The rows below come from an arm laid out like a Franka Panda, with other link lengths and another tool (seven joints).
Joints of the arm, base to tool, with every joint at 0 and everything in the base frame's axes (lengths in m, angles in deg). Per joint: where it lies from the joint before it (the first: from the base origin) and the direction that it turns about. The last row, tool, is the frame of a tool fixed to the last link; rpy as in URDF.
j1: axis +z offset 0 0 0.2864
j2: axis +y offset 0 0 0
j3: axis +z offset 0 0 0.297
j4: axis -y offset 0.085 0 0
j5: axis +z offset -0.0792 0 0.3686
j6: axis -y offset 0 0 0
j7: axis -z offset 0.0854 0 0
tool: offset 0.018 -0.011 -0.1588 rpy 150.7 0 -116.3
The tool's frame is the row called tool.
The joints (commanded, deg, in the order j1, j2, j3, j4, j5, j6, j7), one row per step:
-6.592, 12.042, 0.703, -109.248, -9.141, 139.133, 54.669
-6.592, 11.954, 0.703, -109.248, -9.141, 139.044, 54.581
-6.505, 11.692, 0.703, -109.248, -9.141, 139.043, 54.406
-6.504, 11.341, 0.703, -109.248, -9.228, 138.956, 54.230
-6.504, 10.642, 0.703, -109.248, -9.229, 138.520, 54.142
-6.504, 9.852, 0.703, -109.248, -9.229, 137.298, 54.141
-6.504, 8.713, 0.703, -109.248, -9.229, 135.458, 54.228
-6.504, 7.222, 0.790, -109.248, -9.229, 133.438, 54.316
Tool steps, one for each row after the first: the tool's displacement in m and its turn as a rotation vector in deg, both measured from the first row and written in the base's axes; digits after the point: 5 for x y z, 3 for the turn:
-0.00021, -0.00002, 0.00078, -0.035, 0.012, 0.071
-0.00014, 0.00096, 0.00370, -0.117, -0.224, 0.323
-0.00046, 0.00092, 0.00744, -0.284, -0.455, 0.523
-0.00184, 0.00086, 0.01419, -0.384, -0.705, 0.547
-0.00510, 0.00060, 0.02010, -0.446, -0.279, 0.382
-0.01019, 0.00023, 0.02840, -0.504, 0.401, 0.047
-0.01616, 0.00079, 0.04004, -0.582, 0.906, -0.233

